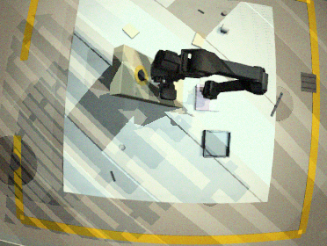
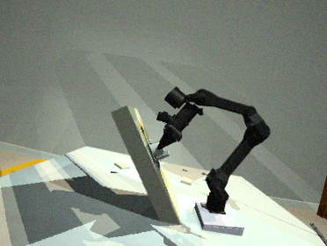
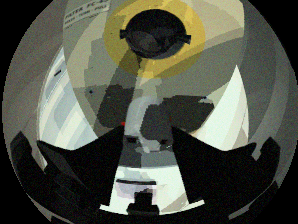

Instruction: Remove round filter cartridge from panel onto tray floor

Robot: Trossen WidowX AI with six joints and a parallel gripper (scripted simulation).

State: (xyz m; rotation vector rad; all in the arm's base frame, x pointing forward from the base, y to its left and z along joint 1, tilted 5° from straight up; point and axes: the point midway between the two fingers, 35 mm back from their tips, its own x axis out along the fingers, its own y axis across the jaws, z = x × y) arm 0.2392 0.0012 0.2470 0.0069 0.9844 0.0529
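The tray lies 350 mm behind my gripper tip, 270 mm to the left of it and 220 mm below it. From my gripper tip the other things lie so: round filter cartridge: right at my gripper tip.
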